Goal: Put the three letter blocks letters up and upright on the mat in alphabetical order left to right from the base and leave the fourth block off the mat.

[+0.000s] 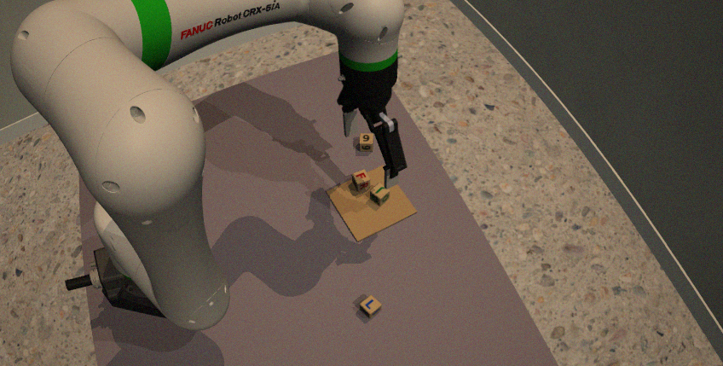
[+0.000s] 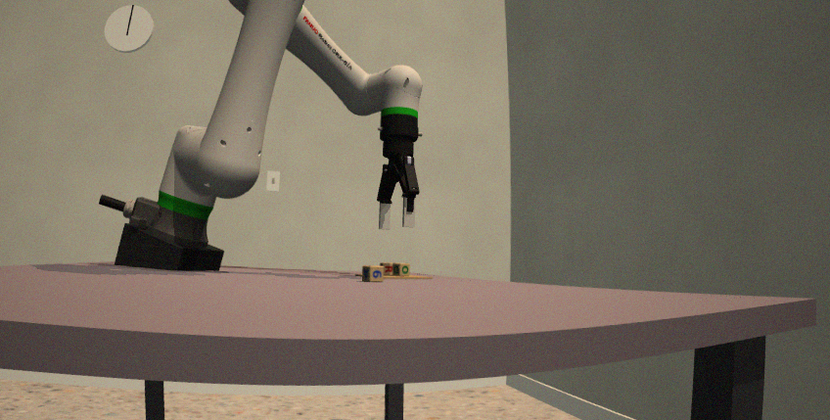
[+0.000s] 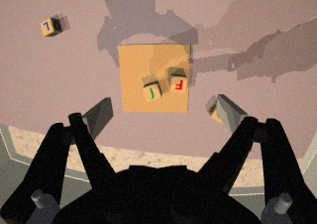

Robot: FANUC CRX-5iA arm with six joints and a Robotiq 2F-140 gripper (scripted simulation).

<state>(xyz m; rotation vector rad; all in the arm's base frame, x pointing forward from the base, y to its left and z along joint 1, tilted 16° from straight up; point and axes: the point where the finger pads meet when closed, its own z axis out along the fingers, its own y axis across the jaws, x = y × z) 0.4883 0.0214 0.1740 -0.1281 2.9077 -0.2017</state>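
The green-lettered block lies 1 cm ahead of my hand, 2 cm to the right of it and 11 cm below it. From my hand the other things lie so: tan mat (1 cm behind, 2 cm to the right, 13 cm below); then block marked 9 (5 cm ahead, 12 cm to the left, 11 cm below); then red-lettered block (1 cm behind, 3 cm to the left, 11 cm below).
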